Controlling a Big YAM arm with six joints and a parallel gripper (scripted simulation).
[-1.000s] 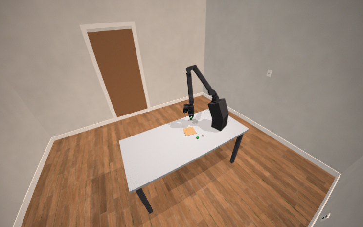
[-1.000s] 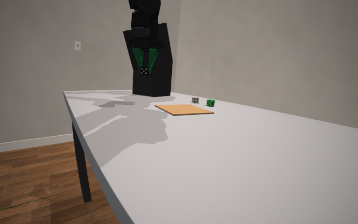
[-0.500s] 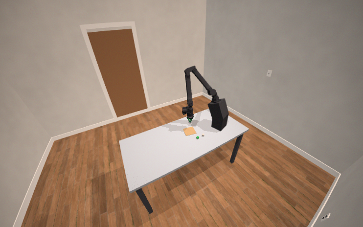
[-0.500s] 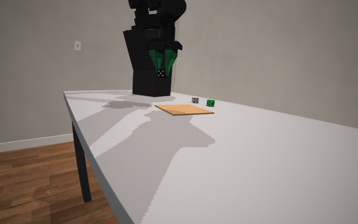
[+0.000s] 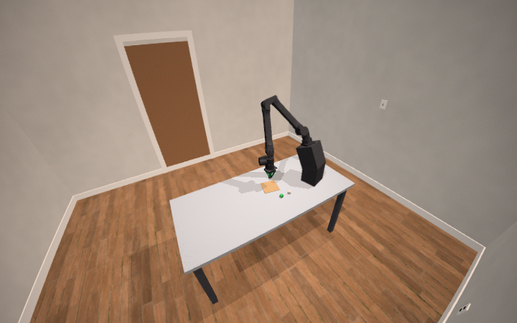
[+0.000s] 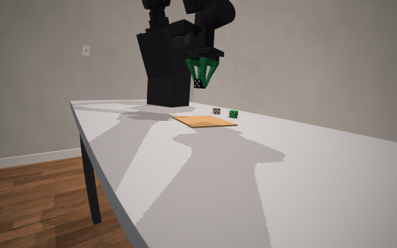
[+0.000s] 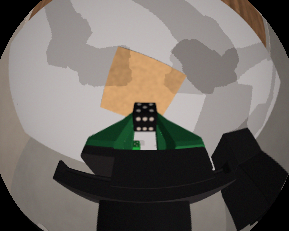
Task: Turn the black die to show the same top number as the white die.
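Right now the tan mat is 10 cm below my hand, 1 cm to the left of it and 1 cm ahead of it. The rest, counted from my hand: black die: right at my hand; then green die: 17 cm to the left, 9 cm below, 3 cm behind; then white die: 15 cm to the left, 11 cm behind, 9 cm below.
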